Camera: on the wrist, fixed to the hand. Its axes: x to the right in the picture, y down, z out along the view.
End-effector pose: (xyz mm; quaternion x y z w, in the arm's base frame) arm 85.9 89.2 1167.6 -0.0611 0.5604 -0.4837 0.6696
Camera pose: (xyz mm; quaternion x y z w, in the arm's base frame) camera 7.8 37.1 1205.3 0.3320 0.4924 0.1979 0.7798
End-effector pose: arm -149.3 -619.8 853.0 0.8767 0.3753 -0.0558 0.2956
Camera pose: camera -205.5 -541.5 822.1 0.8493 -0.3637 0.2423 0.2960
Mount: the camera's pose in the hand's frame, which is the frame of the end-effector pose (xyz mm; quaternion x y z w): 18.8 -96.1 -25.5 -0.0791 0.0412 0.7258 0.6821
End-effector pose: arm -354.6 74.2 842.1 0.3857 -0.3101 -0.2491 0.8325
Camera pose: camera -340.6 18.8 758.6 -0.0176 -0.4375 0.4257 0.7919
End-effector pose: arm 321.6 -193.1 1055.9 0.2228 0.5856 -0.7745 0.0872
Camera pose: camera 273.1 -137.9 1125.4 0.6020 0.3026 -0.4095 0.6151
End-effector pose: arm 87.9 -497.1 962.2 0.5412 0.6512 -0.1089 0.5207
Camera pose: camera -2.6 -505.5 917.8 0.8051 0.0814 0.3775 0.4502
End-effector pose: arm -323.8 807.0 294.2 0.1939 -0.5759 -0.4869 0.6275
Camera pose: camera -340.4 739.9 220.3 -0.3153 -0.4692 0.0858 0.8204
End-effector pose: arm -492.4 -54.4 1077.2 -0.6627 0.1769 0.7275 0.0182
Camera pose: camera -445.2 24.5 1035.0 0.3550 -0.5448 -0.4961 0.5753
